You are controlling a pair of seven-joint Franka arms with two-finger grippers.
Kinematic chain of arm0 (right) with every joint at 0, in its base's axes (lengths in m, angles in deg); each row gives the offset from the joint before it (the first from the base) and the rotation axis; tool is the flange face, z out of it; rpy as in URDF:
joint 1: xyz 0 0 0.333 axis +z
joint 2: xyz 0 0 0 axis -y
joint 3: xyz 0 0 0.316 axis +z
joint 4: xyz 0.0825 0 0 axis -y
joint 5: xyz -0.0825 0 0.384 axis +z
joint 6: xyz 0 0 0 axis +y
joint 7: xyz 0.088 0 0 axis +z
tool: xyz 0 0 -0.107 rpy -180 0 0
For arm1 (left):
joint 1: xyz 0 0 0.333 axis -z
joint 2: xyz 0 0 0 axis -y
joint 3: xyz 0 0 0.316 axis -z
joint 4: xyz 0.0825 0 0 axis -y
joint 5: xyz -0.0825 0 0.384 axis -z
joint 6: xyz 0 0 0 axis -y
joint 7: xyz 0.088 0 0 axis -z
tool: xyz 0 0 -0.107 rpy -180 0 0
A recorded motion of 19 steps. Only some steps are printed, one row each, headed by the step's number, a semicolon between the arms.
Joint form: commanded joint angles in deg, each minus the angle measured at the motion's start. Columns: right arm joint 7, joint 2, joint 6, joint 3, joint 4, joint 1, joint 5; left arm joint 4, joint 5, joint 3, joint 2, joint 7, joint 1, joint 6.
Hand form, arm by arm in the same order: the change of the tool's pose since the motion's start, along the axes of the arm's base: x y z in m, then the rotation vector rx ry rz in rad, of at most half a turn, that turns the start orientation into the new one. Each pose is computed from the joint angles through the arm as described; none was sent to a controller.
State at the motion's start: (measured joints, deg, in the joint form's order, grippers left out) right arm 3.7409 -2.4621 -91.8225 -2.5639 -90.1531 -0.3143 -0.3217; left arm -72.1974 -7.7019 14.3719 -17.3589 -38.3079 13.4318 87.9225
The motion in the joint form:
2: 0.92 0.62 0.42 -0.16 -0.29 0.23 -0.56; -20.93 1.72 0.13 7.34 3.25 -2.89 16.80
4: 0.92 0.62 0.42 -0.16 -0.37 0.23 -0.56; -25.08 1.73 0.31 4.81 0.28 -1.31 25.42
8: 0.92 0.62 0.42 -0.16 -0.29 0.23 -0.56; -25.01 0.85 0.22 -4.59 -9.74 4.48 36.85
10: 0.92 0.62 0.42 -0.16 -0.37 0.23 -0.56; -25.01 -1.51 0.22 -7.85 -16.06 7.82 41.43
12: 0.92 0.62 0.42 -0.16 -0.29 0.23 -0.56; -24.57 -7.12 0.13 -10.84 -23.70 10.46 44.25
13: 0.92 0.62 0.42 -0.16 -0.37 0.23 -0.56; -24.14 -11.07 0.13 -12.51 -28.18 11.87 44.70
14: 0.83 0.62 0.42 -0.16 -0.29 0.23 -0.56; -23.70 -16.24 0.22 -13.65 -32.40 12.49 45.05
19: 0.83 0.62 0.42 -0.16 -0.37 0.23 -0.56; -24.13 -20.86 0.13 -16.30 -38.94 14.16 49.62
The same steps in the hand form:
2: -0.0039 -0.0002 0.0031 -0.0090 0.0022 0.0176; -0.0153 0.0169 -0.0693 -0.0234 -0.0430 -0.0443
4: -0.0040 -0.0002 0.0025 -0.0090 0.0036 0.0176; -0.0118 -0.0072 -0.1173 -0.0558 -0.0698 -0.0340
8: -0.0039 -0.0002 0.0031 -0.0090 0.0022 0.0176; -0.0094 -0.0787 -0.2015 -0.1191 -0.0881 0.0310
10: -0.0040 -0.0002 0.0025 -0.0090 0.0036 0.0176; -0.0213 -0.1164 -0.2308 -0.1308 -0.1144 0.0590
12: -0.0039 -0.0002 0.0031 -0.0090 0.0022 0.0176; -0.0317 -0.1439 -0.2569 -0.1030 -0.1583 0.0866
13: -0.0040 -0.0002 0.0025 -0.0090 0.0036 0.0176; -0.0389 -0.1578 -0.2720 -0.0728 -0.1819 0.0963
14: -0.0039 -0.0002 0.0031 -0.0091 0.0022 0.0160; -0.0410 -0.1646 -0.2809 -0.0379 -0.2273 0.0989
19: -0.0040 -0.0002 0.0025 -0.0090 0.0036 0.0160; -0.0527 -0.1846 -0.3077 -0.0595 -0.2729 0.1152

